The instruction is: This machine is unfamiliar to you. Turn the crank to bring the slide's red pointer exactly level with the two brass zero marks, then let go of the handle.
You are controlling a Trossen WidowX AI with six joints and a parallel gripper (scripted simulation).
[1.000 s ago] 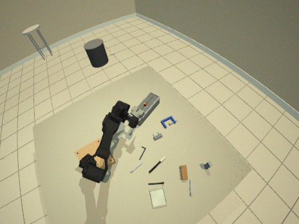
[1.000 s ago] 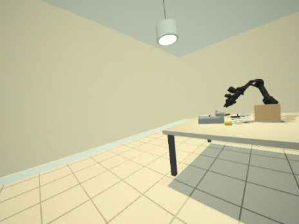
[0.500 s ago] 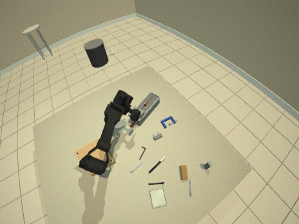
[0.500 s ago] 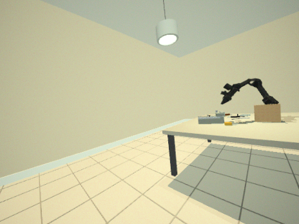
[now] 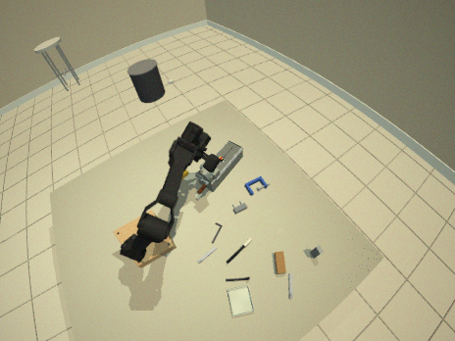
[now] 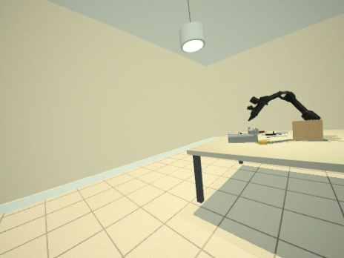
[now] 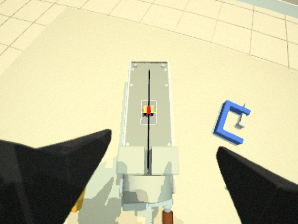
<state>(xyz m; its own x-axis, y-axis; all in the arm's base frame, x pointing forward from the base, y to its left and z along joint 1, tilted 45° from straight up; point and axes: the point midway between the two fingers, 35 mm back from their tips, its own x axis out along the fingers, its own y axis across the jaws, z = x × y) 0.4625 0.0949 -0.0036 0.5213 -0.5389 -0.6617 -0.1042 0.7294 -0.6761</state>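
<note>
The brown crank handle lies 12 cm below my gripper tip, 10 cm behind it and 4 cm to the right of it. From my gripper tip the other things lie so: red pointer: 12 cm below, 7 cm ahead, 3 cm to the left; grey clamp: 19 cm to the right, 19 cm below, 1 cm behind; orange block: 19 cm below, 14 cm to the left, 11 cm behind.
</note>
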